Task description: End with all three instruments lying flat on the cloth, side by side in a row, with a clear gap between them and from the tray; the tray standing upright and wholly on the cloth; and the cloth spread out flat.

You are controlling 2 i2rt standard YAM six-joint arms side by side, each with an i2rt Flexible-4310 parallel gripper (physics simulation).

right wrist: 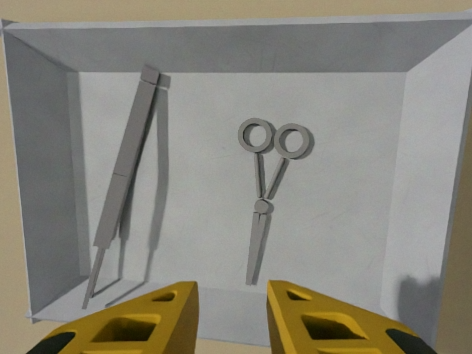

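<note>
The light grey tray (240,23) stands upright and fills most of the right wrist view. Grey scissors (261,206) lie on its floor near the middle, with their rings toward the top of the view and their tip toward my fingers. A long grey tweezers-like instrument (122,165) leans at the left side of the tray, its thin tips reaching over the near wall. My right gripper (232,294) is open and partly spread, with no thing between its fingertips, over the tray's near wall. The third instrument and my left gripper do not show.
The tray's walls rise around the instruments on all sides. A beige surface (225,9) shows beyond the tray's edges; I cannot tell if it is the cloth or the table. A dark shadow falls on the tray's lower right corner.
</note>
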